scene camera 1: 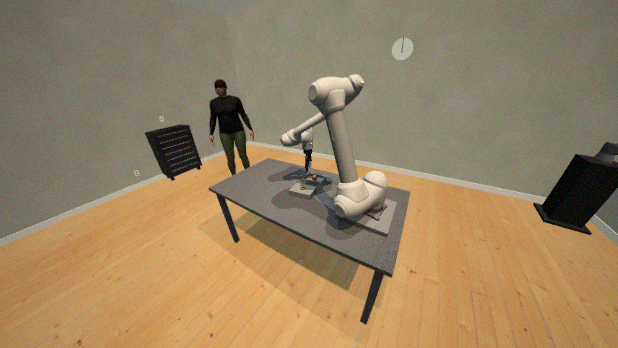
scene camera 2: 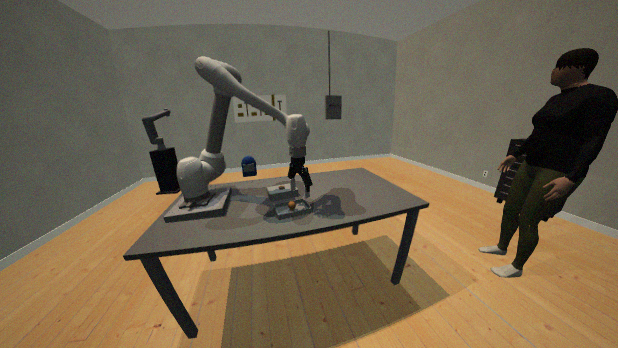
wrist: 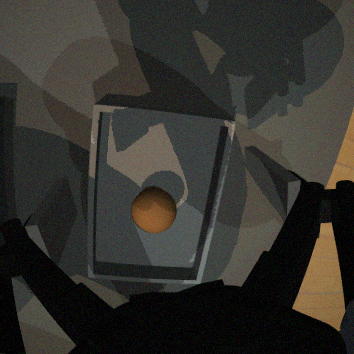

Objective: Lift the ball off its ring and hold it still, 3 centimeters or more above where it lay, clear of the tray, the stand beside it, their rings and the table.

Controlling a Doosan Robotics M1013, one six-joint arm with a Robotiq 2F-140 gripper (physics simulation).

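The orange ball [scene camera 1: 314, 177] [scene camera 2: 291, 205] [wrist: 154, 210] sits inside the shallow grey tray [scene camera 2: 294, 214] [wrist: 145, 280]; its ring is hidden under it. My gripper [scene camera 1: 307, 172] [scene camera 2: 300, 193] [wrist: 158, 180] is open and empty. In the wrist view its fingers show on either side of the tray, with the ball between their lines but nearer the bottom of the view. In scene camera 2 the fingertips are low, a little above and to the right of the ball. The light stand [scene camera 1: 300, 194] [scene camera 2: 280, 193] beside the tray bears a ring [scene camera 1: 302, 188] [scene camera 2: 282, 188].
The tray and stand rest on the dark grey table [scene camera 1: 250, 187] [scene camera 2: 380, 200]. The arm's base plate [scene camera 1: 387, 225] [scene camera 2: 197, 215] is at one end. The stand's dark side [wrist: 6, 165] shows at the wrist view's left edge. A person [scene camera 1: 227, 115] [scene camera 2: 565, 135] stands beyond the table.
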